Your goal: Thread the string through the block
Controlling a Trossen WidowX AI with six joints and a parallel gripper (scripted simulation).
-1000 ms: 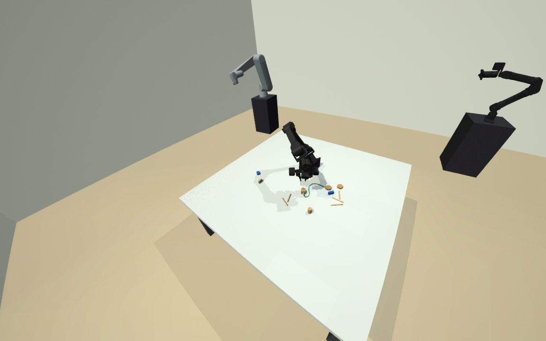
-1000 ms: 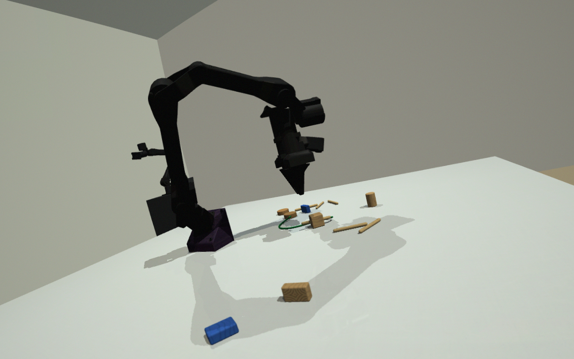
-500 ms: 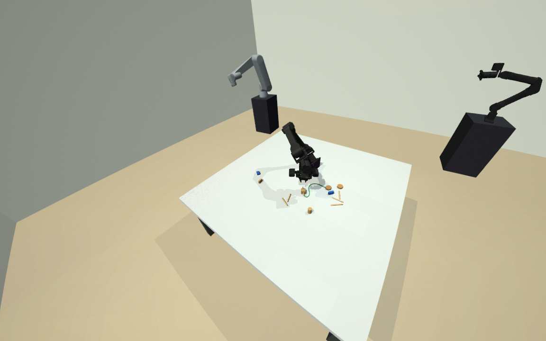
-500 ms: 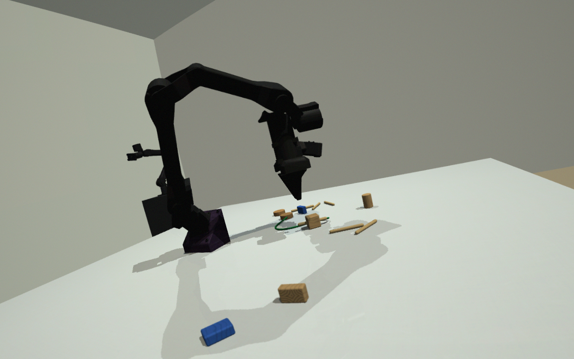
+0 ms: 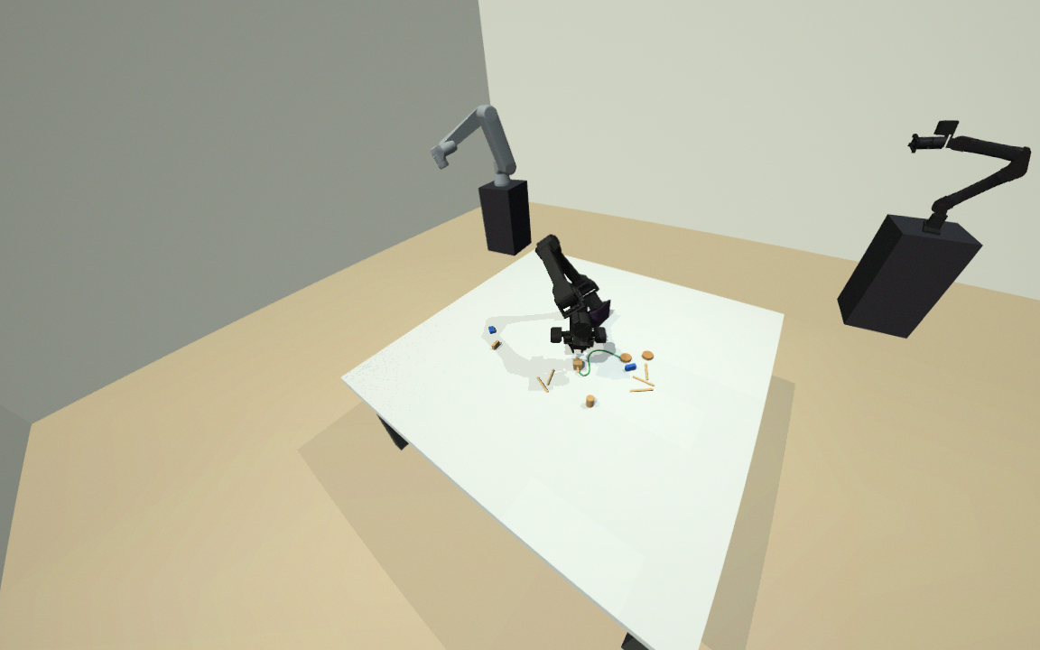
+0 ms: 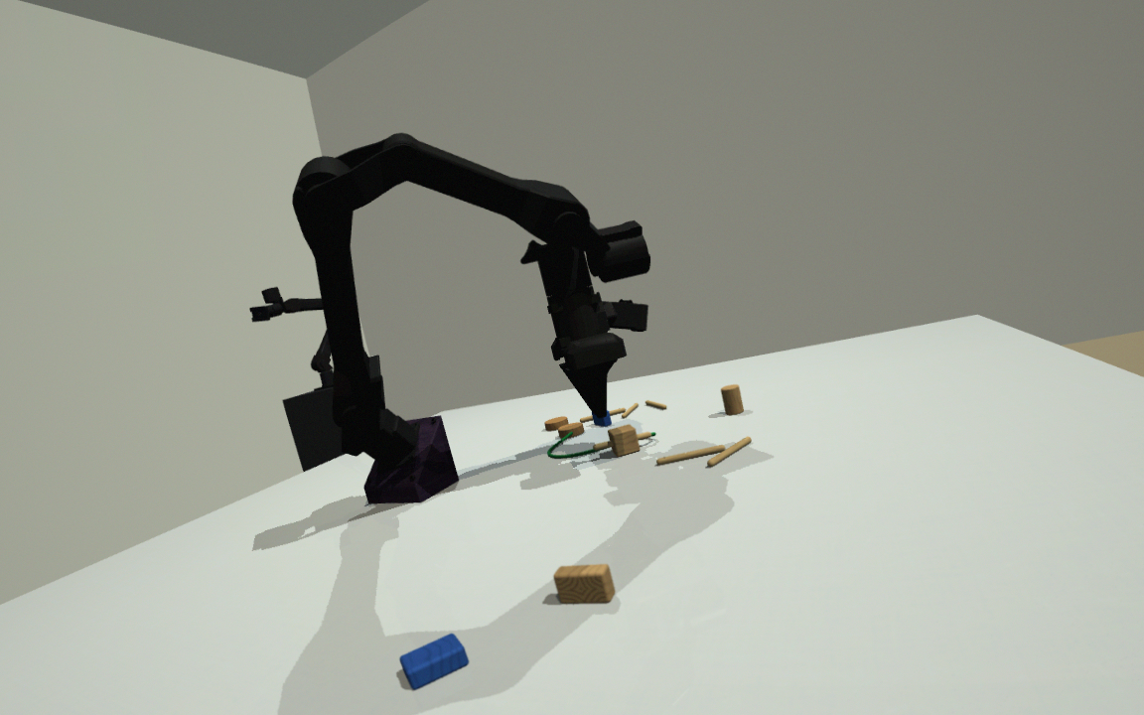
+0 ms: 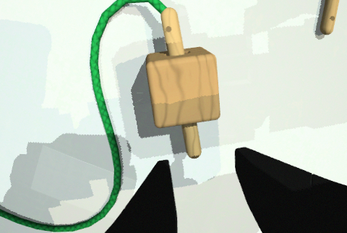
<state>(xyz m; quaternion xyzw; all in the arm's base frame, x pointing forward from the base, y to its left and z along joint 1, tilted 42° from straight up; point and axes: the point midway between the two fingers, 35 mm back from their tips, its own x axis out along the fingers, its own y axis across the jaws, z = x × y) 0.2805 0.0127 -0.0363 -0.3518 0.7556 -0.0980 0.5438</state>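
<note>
Right now the small wooden cube is 20 mm ahead of my gripper tip, 10 mm to the left of it and 40 mm below it. From my gripper tip the other things lie so: wooden cylinder 150 mm ahead, 110 mm to the left, 40 mm below; then thin wooden stick 30 mm ahead, 20 mm to the left, 40 mm below.
</note>
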